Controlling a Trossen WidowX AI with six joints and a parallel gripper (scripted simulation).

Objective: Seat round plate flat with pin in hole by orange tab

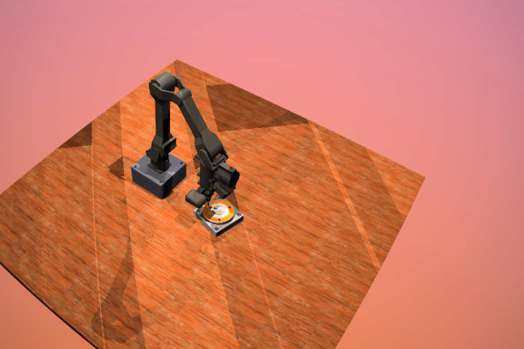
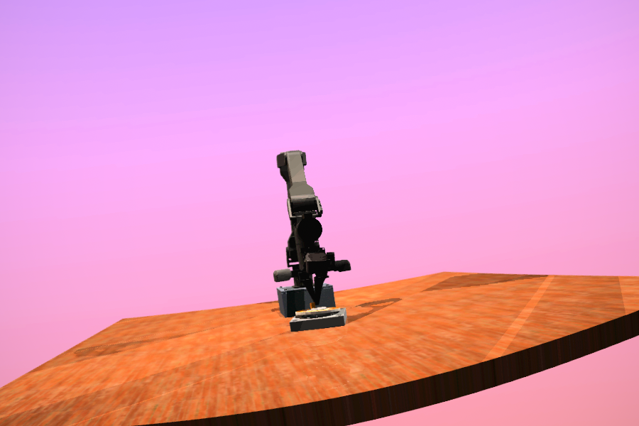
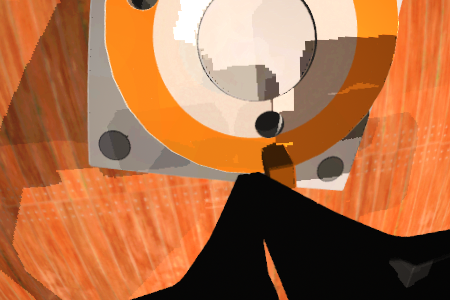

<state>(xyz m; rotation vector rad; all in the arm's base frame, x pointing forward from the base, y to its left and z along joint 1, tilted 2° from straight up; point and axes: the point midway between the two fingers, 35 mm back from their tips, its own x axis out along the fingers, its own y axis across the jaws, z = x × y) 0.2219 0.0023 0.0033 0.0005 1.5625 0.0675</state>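
My gripper tip is 3 cm short of the round plate and 1 cm to the left of it. Also, from my gripper tip: base (5 cm ahead, 1 cm to the right, 2 cm below).
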